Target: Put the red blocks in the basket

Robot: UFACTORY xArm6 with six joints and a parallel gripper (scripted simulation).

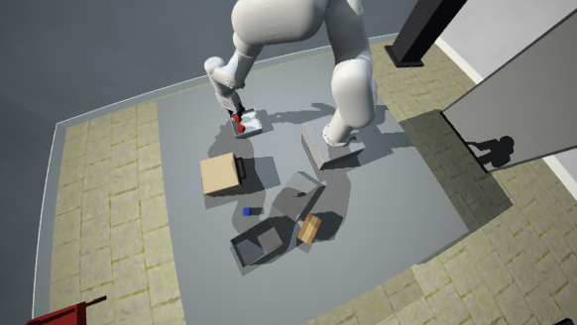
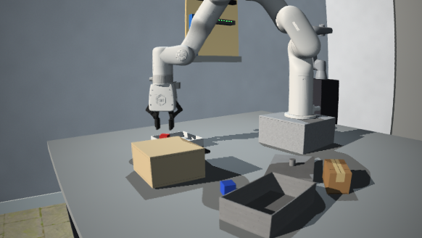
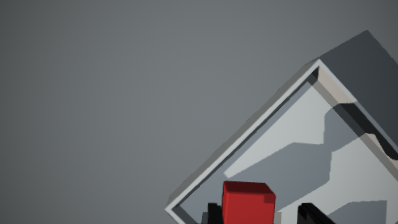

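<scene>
The knobbed lid lies 450 mm to the left of my hand, 240 mm behind it and 60 mm below it. The rest, counted from my hand: white basket: 60 mm below, 40 mm behind, 20 mm to the left; then drawer: 310 mm to the left, 60 mm ahead, 40 mm below; then light wooden cabinet: 310 mm to the left, 70 mm ahead, 40 mm below.
</scene>
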